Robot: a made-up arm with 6 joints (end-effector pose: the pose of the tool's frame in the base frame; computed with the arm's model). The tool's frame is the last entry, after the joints.
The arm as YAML. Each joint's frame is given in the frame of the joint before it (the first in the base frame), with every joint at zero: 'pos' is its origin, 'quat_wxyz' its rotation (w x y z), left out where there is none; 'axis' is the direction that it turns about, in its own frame. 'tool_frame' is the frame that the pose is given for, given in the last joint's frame.
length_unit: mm
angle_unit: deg
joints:
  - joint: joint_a
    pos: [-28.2, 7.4, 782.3]
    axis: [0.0, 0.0, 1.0]
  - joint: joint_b
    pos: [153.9, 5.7, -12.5]
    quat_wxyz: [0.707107, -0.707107, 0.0, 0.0]
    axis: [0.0, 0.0, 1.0]
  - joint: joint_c
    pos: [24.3, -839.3, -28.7]
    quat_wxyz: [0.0, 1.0, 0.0, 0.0]
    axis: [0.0, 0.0, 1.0]
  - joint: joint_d
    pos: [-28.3, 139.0, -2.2]
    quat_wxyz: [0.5, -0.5, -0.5, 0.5]
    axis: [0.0, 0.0, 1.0]
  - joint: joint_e
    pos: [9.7, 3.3, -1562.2]
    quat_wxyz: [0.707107, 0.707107, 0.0, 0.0]
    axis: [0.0, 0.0, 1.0]
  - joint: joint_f
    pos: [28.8, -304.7, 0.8]
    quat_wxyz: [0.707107, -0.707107, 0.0, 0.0]
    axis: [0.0, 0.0, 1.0]
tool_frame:
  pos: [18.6, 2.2, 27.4]
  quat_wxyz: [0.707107, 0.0, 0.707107, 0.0]
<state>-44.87 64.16 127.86 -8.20 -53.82 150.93</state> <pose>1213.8 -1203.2 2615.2 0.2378 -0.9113 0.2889 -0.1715</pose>
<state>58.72 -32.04 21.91 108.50 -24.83 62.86</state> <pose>404.8 531.3 3034.3 0.3885 -0.7937 -0.2821 -0.3735</pose>
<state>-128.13 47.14 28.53 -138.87 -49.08 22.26</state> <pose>-1526.4 -2034.9 1025.0 0.4525 0.4929 -0.6833 -0.2922</pose>
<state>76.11 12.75 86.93 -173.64 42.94 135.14</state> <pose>243.7 865.5 3226.7 0.6723 0.4322 -0.0002 0.6010</pose>
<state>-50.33 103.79 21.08 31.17 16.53 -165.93</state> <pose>896.3 -1064.9 -1207.2 0.0345 0.8194 -0.0894 -0.5652</pose>
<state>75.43 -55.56 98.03 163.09 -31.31 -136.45</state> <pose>-547.0 -2164.8 1825.6 0.1409 0.6552 -0.7138 -0.2033</pose>
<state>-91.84 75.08 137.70 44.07 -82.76 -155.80</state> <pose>-293.3 -1723.9 2345.8 0.0412 0.3773 -0.8443 -0.3783</pose>
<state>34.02 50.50 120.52 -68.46 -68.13 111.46</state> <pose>947.2 918.7 2864.4 0.5206 -0.4158 -0.5893 0.4569</pose>
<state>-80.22 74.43 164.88 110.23 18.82 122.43</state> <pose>200.1 -837.8 2761.9 0.7362 0.3405 -0.5433 0.2165</pose>
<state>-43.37 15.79 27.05 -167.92 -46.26 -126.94</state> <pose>1483.4 -1379.7 2214.0 0.6146 -0.6087 -0.2339 -0.4439</pose>
